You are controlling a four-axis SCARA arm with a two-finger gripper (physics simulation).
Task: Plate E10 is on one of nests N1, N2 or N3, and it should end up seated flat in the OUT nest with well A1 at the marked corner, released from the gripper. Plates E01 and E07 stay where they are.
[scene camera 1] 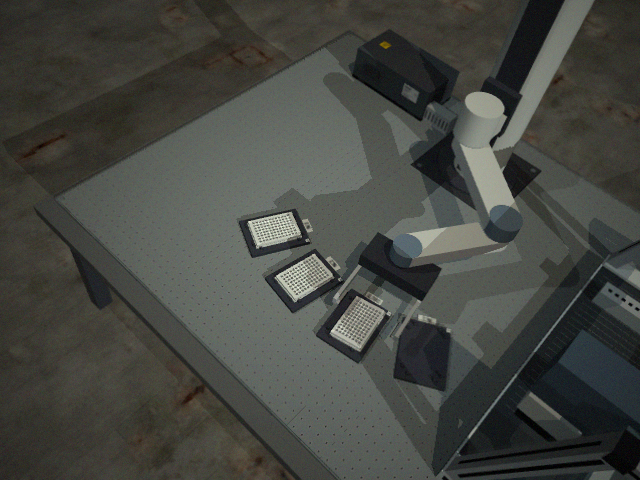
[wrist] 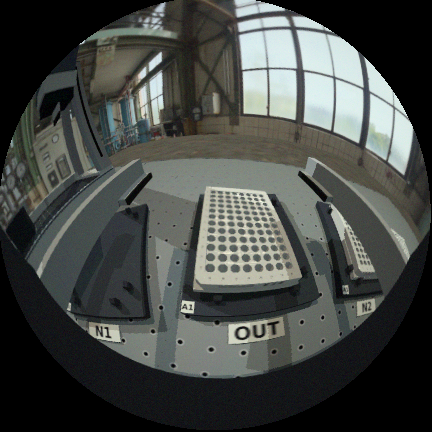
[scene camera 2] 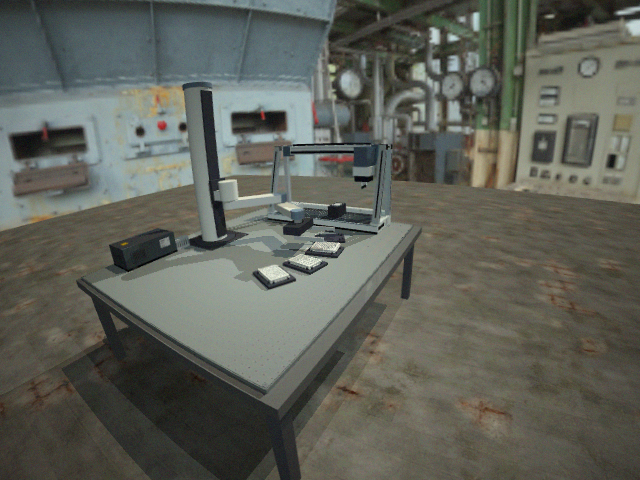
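Observation:
White plate E10 is on the dark OUT nest. In the wrist view it sits off-centre toward N1 and looks slightly askew and raised; its label and well A1 cannot be read, and the nest's A1 mark is at the near left. My gripper is open, its fingers apart on either side of the plate, touching neither side. Other white plates sit on nest N2 and farther along; their labels are unreadable.
Nest N1 holds no plate and lies beside OUT, near one finger. A framed gantry machine stands past N1. A dark box stands by the arm's column. The nests have small raised tabs.

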